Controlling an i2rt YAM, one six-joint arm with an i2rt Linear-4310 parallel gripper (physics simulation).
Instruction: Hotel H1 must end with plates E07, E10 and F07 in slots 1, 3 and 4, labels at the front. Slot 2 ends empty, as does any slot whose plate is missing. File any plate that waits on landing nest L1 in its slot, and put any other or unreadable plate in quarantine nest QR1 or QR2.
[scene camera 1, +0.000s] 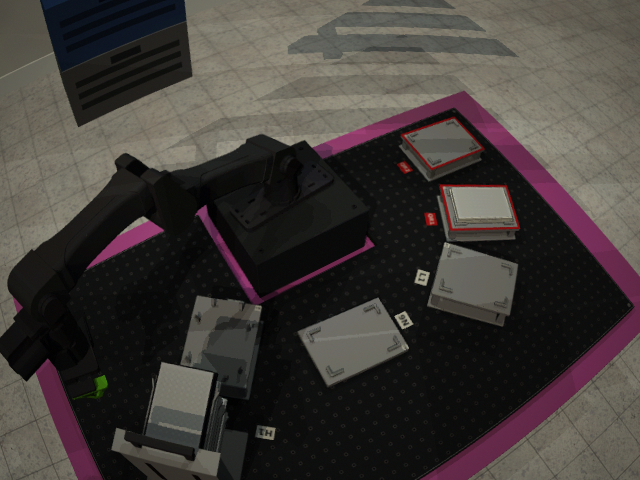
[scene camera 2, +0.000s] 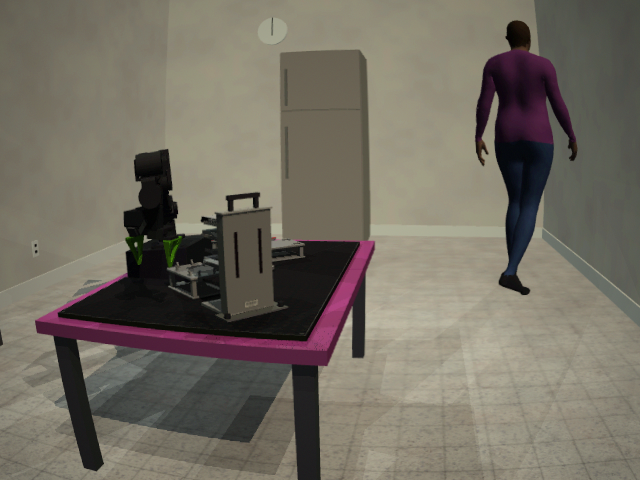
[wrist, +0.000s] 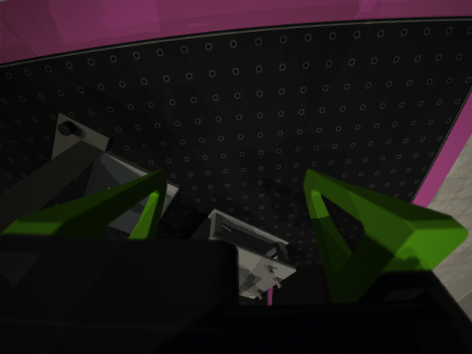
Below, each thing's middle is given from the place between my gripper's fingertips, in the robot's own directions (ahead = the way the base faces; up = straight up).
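Labels:
My gripper: 45 cm to the right of the flat nest (scene camera 1: 345, 345), 17 cm short of it, 12 cm above it.

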